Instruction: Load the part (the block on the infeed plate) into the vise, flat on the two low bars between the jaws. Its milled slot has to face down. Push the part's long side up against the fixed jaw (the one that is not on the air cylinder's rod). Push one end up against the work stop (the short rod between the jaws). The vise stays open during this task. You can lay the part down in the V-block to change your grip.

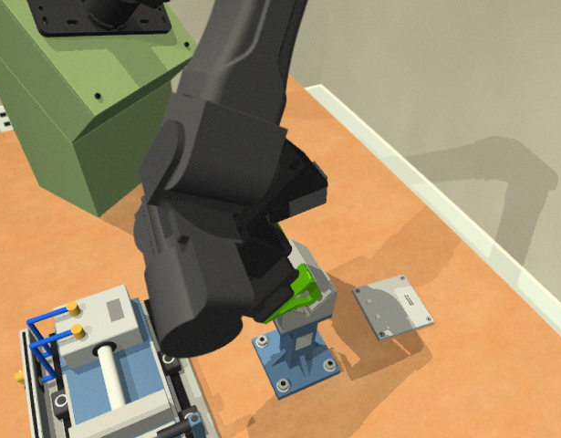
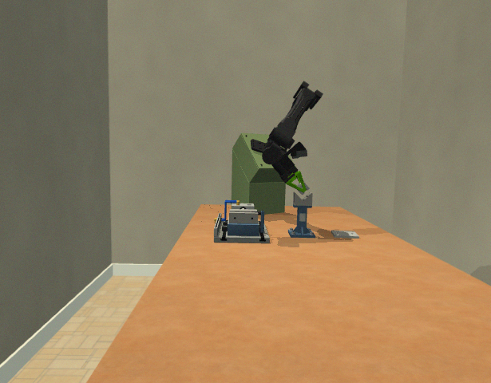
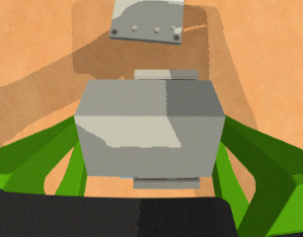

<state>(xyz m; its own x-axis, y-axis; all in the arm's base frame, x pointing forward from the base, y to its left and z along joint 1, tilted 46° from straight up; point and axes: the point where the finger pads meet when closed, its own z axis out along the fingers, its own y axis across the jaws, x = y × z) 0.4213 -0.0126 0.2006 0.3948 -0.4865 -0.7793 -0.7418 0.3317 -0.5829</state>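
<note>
Now: hand right at the grey part. From my hand the other things lie so: infeed plate 1 cm ahead, 17 cm to the left, 17 cm below; work stop 5 cm ahead, 18 cm to the right, 8 cm below; white cylinder rod 4 cm behind, 22 cm to the right, 10 cm below.
</note>
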